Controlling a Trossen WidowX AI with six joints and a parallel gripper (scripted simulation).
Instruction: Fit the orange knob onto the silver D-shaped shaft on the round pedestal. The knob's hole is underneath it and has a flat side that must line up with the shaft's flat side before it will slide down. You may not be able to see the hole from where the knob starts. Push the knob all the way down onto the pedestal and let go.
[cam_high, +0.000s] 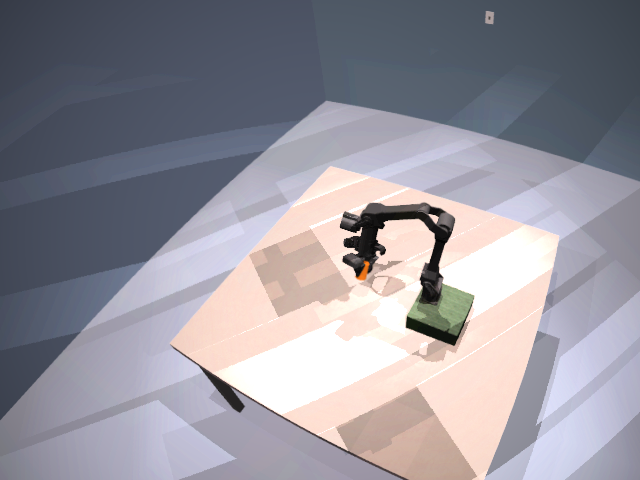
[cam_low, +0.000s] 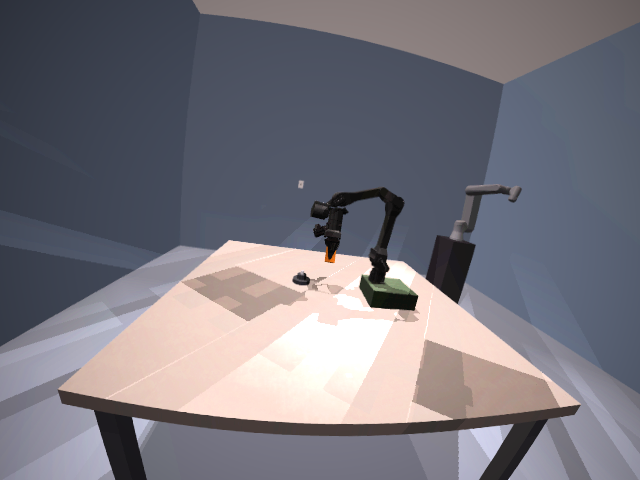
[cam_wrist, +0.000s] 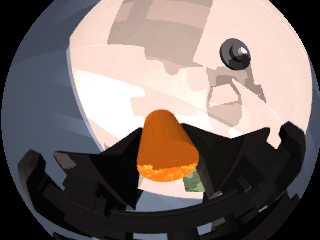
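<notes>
The orange knob is 10 mm to the right of my gripper tip and 30 mm above it. The rest, counted from my gripper tip: round pedestal 80 mm ahead, 170 mm to the right, 150 mm below.
</notes>
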